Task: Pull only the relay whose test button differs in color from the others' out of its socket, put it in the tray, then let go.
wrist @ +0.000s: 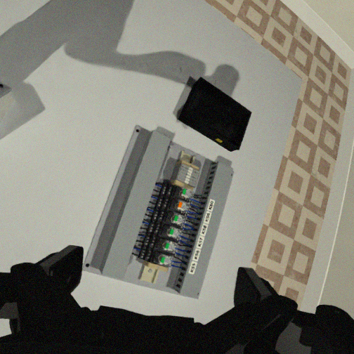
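The relay with an orange test button [180, 205] sits in its socket in a row of several relays on a grey panel [118, 210]. It is second from the end nearer the tray; the other relays show green buttons, such as the relay [175, 219] beside it. The black tray [215, 114] lies beyond the panel's upper end and has a small yellow mark on its near side. My gripper [158, 274] is open and empty, its fingers wide apart at the bottom of the view, high above the panel's lower end.
Grey ducts [133, 205] [212, 235] flank the relay row, the right one with a white label strip [202, 237]. A pale terminal block [186, 173] stands at the row's upper end. Blue and black wires run beside the relays. The table edge and patterned floor [285, 215] are at right.
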